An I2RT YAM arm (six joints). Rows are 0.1 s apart.
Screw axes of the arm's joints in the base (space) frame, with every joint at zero. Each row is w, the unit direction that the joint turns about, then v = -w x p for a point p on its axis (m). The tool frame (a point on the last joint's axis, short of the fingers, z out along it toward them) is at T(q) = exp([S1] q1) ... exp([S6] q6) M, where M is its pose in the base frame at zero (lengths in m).
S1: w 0 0 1 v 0.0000 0.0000 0.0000
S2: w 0 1 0 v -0.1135 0.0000 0.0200
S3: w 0 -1 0 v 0.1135 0.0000 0.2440
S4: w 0 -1 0 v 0.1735 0.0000 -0.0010
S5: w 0 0 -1 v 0.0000 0.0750 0.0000
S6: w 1 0 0 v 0.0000 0.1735 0.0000
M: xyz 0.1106 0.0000 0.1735 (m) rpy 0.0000 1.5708 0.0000 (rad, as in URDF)
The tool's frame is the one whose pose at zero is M.
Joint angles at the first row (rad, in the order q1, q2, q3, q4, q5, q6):
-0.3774 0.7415 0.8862 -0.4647 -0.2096 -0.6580
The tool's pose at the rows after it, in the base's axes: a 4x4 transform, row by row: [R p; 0 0 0 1], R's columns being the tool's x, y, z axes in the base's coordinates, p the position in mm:
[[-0.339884 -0.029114 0.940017 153.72], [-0.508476 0.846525 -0.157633 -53.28], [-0.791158 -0.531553 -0.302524 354.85], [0 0 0 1]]
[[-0.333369 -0.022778 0.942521 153.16], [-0.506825 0.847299 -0.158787 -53.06], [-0.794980 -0.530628 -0.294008 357.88], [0 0 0 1]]
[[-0.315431 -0.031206 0.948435 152.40], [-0.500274 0.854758 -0.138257 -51.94], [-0.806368 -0.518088 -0.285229 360.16], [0 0 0 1]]
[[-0.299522 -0.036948 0.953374 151.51], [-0.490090 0.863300 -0.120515 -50.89], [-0.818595 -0.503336 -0.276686 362.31], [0 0 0 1]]
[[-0.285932 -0.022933 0.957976 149.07], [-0.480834 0.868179 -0.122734 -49.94], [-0.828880 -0.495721 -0.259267 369.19], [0 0 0 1]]
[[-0.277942 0.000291 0.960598 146.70], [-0.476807 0.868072 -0.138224 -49.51], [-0.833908 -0.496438 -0.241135 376.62], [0 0 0 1]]
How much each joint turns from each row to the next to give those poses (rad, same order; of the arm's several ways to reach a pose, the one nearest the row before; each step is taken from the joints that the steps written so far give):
0.0000 0.0026 0.0088 -0.0001 0.0084 0.0016
0.0000 -0.0001 0.0090 0.0001 0.0002 0.0051
0.0001 -0.0024 0.0056 -0.0001 -0.0218 0.0128
-0.0001 -0.0028 0.0052 -0.0002 -0.0188 0.0162
0.0000 -0.0035 0.0210 -0.0057 0.0004 0.0172
0.0001 -0.0016 0.0233 -0.0048 0.0138 0.0106

